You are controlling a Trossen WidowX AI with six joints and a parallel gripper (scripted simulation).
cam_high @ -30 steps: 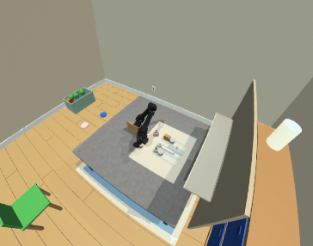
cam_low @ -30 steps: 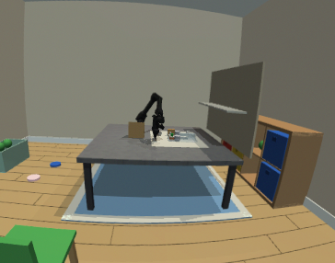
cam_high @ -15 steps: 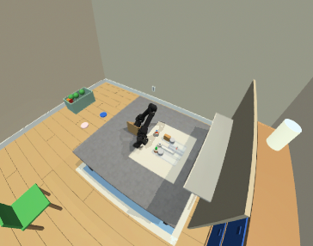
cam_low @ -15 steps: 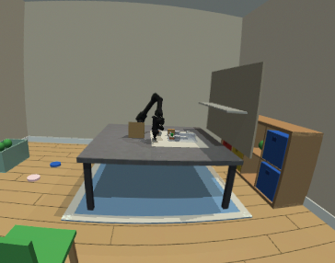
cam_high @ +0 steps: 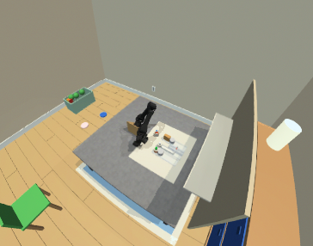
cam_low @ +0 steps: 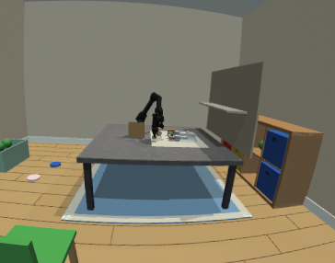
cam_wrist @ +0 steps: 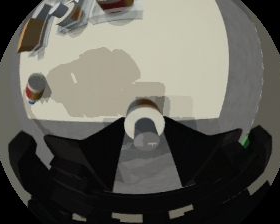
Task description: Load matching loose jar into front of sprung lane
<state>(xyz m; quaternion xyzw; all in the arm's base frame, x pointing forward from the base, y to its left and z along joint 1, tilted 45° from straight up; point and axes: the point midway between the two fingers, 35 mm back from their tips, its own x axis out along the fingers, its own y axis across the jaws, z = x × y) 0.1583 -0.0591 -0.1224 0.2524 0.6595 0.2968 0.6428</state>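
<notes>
The brown box lies 260 mm to the left of my gripper tip, 180 mm ahead of it and 10 mm below it. The rest, counted from my gripper tip: lane: 320 mm ahead, 160 mm to the left, 30 mm below.
</notes>
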